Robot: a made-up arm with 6 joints.
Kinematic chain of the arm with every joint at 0, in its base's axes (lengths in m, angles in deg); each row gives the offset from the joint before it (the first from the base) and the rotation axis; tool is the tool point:
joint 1: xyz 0 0 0.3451 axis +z
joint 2: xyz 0 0 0 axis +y
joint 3: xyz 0 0 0.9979 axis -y
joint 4: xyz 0 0 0 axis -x
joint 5: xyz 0.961 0 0 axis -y
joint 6: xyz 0 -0.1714 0 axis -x
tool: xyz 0 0 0
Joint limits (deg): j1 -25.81..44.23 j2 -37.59..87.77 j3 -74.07..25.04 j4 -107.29..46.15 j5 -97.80..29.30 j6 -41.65..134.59
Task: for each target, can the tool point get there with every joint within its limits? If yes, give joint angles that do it. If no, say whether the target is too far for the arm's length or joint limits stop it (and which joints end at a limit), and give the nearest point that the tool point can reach.
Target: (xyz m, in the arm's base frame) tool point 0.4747 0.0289 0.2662
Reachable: yes | joints 17.38 26.83 -54.93 -48.19 -40.96 63.78
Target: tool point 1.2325 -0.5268 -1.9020
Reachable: no: too far | nearest point 1.0502 -0.4489 -0.5814 | short by 1.335 m
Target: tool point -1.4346 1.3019 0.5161
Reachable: no: joint limits stop it (at a limit: joint 1, joint 2, joint 3, joint 4) | nearest point 0.0122 0.0830 0.4329 | short by 1.894 m
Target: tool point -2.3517 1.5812 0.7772
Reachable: no: too far | nearest point 0.0122 0.0830 0.4329 | short by 2.820 m
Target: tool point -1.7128 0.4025 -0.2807
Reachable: no: joint limits stop it (at a limit: joint 1, joint 2, joint 4) | nearest point 0.0180 0.0886 0.0685 | short by 1.793 m
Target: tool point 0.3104 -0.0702 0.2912
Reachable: yes | joints 1.93 23.57 -62.86 -61.96 11.95 76.43
